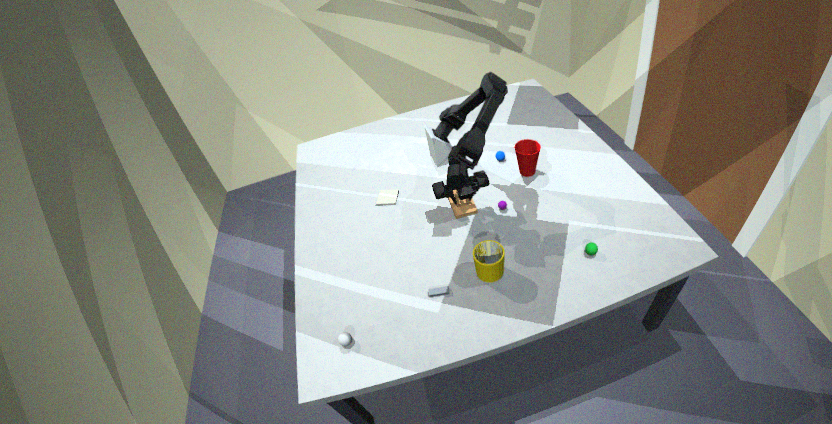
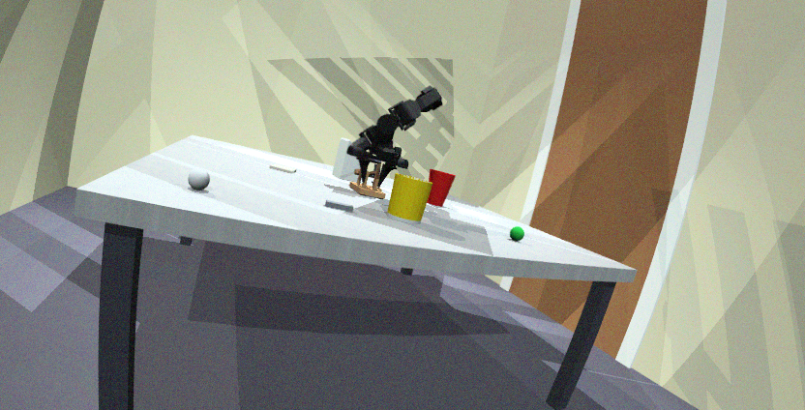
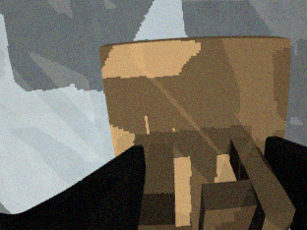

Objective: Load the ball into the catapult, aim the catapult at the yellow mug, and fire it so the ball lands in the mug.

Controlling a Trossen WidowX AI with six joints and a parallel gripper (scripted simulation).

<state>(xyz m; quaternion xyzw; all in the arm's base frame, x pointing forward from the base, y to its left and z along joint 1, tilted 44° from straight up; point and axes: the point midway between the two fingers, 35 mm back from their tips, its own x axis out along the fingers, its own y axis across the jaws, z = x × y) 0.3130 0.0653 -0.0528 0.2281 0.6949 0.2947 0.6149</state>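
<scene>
Right now my gripper tip is 13 cm to the right of the purple ball, 4 cm short of it and 2 cm above it. Round my gripper tip: wooden catapult 7 cm behind, 2 cm to the left, 2 cm above; yellow mug 29 cm ahead, 1 cm to the left; blue ball 22 cm behind, 21 cm to the left, 1 cm below.
</scene>
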